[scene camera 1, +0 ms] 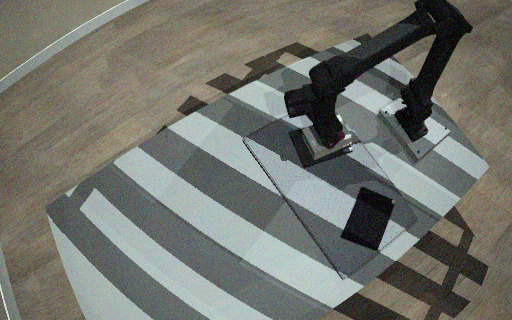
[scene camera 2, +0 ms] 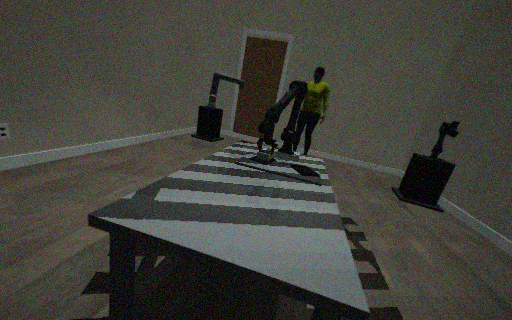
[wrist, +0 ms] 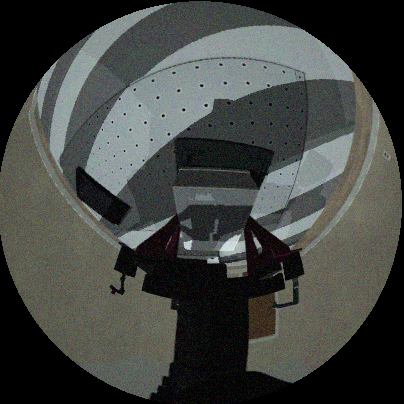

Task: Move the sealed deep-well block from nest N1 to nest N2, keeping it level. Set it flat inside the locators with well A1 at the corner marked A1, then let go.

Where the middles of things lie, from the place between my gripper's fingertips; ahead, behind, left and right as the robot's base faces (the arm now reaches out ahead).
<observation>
I see my gripper 10 mm to the left of the dark nest plate (wrist: 189, 151) and 40 mm above it. Also, from my hand: perforated plate (scene camera 1: 324, 194) (20 mm ahead, 120 mm to the left, 60 mm below); deep-well block (scene camera 1: 311, 138) (10 mm behind, 10 mm below).
</observation>
